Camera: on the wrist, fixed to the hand. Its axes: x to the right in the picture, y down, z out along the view.
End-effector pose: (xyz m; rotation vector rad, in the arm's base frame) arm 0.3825 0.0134 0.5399 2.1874 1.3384 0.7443
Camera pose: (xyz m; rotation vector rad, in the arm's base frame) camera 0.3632 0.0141 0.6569 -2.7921 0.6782 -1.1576
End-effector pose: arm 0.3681 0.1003 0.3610 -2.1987 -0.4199 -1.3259
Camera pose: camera 0.3363 -0.0084 0.3963 -1.6333 1.1372 -0.4100
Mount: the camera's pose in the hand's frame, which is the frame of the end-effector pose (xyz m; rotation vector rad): 0.0172 0.0616 -0.0999 -0.0300 0.0287 1.5699
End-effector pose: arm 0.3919 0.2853 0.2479 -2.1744 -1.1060 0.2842
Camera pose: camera 0.4882 0.2264 0.2844 -2.5654 0.8372 0.8541
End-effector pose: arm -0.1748 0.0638 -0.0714 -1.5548 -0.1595 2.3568
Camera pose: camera -0.1021 0.0033 -0.1429 1.0651 -0.8188 -1.6722
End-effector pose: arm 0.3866 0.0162 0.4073 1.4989 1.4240 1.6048
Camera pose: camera 0.3065 -0.0214 0.4863 -2.0624 0.0657 -1.6914
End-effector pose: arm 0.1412 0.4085 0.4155 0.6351 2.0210 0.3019
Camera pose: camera 0.0676 0.4738 0.4817 2.0788 1.1095 1.2051
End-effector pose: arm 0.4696 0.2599 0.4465 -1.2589 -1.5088 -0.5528
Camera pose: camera 0.5686 0.2042 0.4807 -1.9571 -0.1530 0.4550
